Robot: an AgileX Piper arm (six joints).
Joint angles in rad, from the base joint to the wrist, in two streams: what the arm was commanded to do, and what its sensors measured. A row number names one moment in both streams.
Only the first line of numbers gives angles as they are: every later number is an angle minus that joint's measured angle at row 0.
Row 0, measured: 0.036, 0.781, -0.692, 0.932, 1.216, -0.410
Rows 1 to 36, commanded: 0.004, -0.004, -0.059, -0.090, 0.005, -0.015; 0.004, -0.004, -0.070, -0.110, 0.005, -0.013; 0.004, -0.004, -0.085, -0.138, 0.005, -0.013; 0.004, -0.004, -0.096, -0.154, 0.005, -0.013; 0.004, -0.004, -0.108, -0.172, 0.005, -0.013; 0.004, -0.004, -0.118, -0.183, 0.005, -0.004; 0.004, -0.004, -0.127, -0.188, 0.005, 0.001; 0.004, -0.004, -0.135, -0.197, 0.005, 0.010; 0.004, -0.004, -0.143, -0.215, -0.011, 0.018; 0.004, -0.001, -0.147, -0.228, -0.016, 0.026; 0.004, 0.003, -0.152, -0.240, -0.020, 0.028; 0.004, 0.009, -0.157, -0.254, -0.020, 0.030; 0.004, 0.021, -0.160, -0.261, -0.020, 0.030; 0.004, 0.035, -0.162, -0.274, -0.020, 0.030; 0.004, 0.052, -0.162, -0.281, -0.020, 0.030; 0.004, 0.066, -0.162, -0.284, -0.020, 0.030; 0.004, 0.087, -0.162, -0.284, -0.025, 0.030; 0.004, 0.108, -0.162, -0.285, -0.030, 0.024; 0.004, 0.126, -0.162, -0.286, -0.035, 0.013; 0.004, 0.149, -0.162, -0.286, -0.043, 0.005; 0.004, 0.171, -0.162, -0.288, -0.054, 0.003; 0.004, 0.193, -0.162, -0.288, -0.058, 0.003; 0.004, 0.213, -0.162, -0.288, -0.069, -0.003; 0.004, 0.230, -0.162, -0.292, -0.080, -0.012; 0.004, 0.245, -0.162, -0.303, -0.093, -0.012; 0.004, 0.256, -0.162, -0.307, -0.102, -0.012; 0.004, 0.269, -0.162, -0.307, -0.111, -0.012; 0.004, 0.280, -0.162, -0.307, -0.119, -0.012; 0.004, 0.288, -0.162, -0.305, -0.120, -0.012; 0.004, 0.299, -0.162, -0.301, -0.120, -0.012; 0.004, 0.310, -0.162, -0.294, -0.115, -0.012; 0.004, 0.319, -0.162, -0.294, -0.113, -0.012; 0.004, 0.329, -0.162, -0.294, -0.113, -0.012; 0.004, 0.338, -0.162, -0.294, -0.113, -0.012; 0.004, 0.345, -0.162, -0.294, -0.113, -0.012; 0.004, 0.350, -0.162, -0.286, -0.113, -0.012
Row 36, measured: 0.002, 0.326, -0.158, -0.304, -0.111, 0.000
